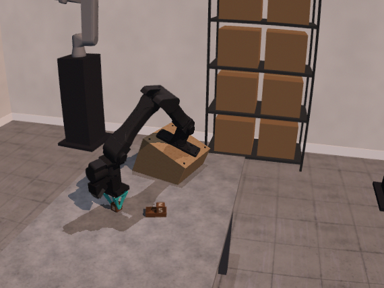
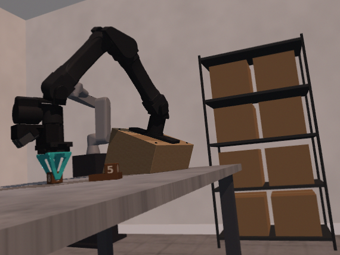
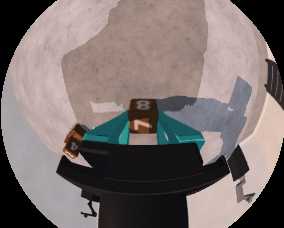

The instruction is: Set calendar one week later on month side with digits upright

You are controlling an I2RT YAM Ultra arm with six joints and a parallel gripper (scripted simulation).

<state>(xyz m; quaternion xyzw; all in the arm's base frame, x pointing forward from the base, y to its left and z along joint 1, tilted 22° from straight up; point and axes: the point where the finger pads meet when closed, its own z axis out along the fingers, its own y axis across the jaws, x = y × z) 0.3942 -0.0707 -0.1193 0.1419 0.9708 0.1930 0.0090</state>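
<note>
My hand is right at the brown cube. Round my hand: brown calendar tray: 150 mm to the left, 30 mm behind, 10 mm below.
</note>
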